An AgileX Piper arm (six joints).
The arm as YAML. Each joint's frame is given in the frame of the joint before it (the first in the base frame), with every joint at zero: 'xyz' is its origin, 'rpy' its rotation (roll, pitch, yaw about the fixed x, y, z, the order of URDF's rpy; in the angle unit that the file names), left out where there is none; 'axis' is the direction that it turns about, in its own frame. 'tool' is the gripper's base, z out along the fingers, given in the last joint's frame.
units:
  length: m
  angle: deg
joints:
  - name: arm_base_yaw
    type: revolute
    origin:
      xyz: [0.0, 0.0, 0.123]
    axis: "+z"
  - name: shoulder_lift
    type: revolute
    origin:
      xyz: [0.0, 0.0, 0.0]
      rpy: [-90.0, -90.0, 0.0]
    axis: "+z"
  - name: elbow
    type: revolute
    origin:
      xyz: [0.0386, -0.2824, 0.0]
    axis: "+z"
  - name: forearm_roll
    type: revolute
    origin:
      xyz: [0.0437, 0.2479, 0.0]
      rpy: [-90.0, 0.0, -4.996]
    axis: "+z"
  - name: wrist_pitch
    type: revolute
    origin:
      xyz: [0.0, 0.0, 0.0]
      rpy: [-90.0, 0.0, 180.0]
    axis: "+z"
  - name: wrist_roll
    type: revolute
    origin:
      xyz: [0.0, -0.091, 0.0]
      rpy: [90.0, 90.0, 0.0]
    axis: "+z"
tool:
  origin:
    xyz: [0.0, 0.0, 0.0]
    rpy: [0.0, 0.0, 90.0]
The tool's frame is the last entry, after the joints.
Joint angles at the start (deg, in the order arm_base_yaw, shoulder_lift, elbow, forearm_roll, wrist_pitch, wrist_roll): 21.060, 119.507, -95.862, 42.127, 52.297, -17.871
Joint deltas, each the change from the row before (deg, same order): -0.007, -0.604, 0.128, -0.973, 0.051, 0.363; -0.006, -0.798, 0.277, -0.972, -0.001, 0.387; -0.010, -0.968, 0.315, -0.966, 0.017, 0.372; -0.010, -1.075, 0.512, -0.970, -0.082, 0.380; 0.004, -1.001, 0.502, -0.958, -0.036, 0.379; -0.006, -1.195, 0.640, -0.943, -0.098, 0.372; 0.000, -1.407, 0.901, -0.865, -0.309, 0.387; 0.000, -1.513, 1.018, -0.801, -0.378, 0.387; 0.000, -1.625, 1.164, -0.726, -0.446, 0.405; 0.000, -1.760, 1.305, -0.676, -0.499, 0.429; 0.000, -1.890, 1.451, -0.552, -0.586, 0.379; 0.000, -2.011, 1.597, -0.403, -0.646, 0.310; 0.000, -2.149, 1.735, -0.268, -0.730, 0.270
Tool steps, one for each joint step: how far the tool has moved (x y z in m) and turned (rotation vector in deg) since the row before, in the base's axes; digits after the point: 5 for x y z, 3 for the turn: -0.00122, -0.00147, 0.00335, -0.630, -0.507, 0.059; -0.00180, -0.00174, 0.00415, -0.604, -0.578, -0.002; -0.00222, -0.00193, 0.00526, -0.556, -0.698, 0.004; -0.00271, -0.00220, 0.00511, -0.579, -0.693, -0.072; -0.00272, -0.00206, 0.00452, -0.595, -0.597, -0.042; -0.00330, -0.00239, 0.00530, -0.553, -0.702, -0.096; -0.00402, -0.00268, 0.00565, -0.462, -0.796, -0.250; -0.00447, -0.00282, 0.00581, -0.390, -0.825, -0.309; -0.00501, -0.00299, 0.00584, -0.311, -0.817, -0.381; -0.00563, -0.00320, 0.00599, -0.243, -0.829, -0.441; -0.00623, -0.00335, 0.00609, -0.125, -0.875, -0.478; -0.00688, -0.00347, 0.00606, 0.001, -0.891, -0.488; -0.00753, -0.00362, 0.00613, 0.136, -0.937, -0.529
